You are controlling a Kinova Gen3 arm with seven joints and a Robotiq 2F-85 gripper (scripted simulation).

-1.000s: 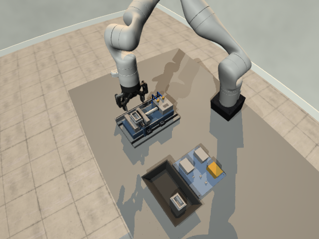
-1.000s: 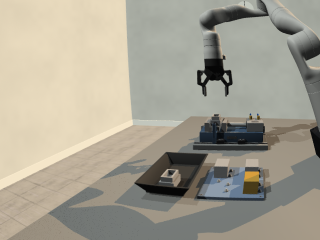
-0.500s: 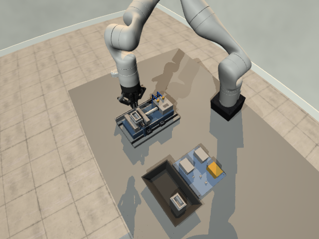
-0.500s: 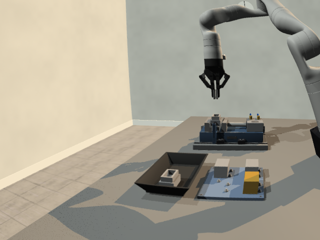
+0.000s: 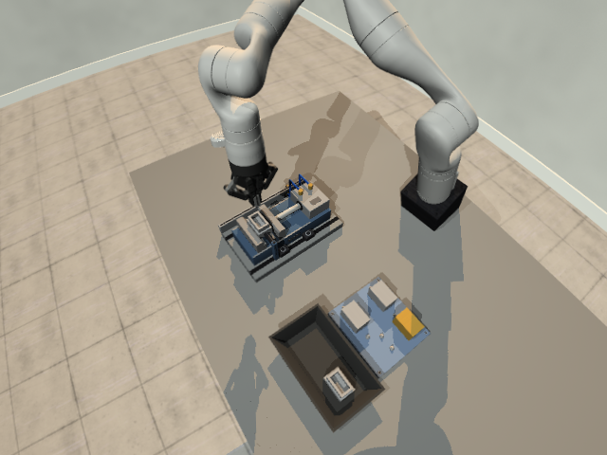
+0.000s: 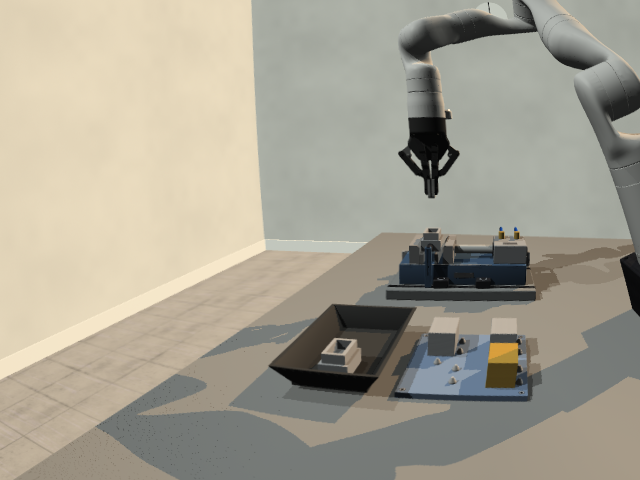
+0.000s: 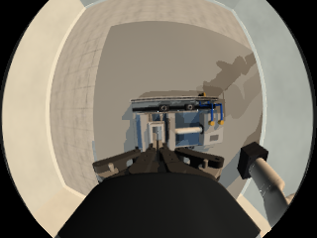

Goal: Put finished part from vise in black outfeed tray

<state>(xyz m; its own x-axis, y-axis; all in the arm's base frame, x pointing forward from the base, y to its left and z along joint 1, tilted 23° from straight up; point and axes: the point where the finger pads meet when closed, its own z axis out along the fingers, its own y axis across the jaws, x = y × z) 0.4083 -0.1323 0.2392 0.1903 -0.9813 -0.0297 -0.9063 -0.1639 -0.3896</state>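
My hand is 16 cm above the blue vise, 7 cm past it and 1 cm to the left of it. The rest, counted from my hand: light blue fixture plate (34 cm to the left, 20 cm below, 17 cm behind); then orange block (37 cm to the left, 23 cm behind, 17 cm below).
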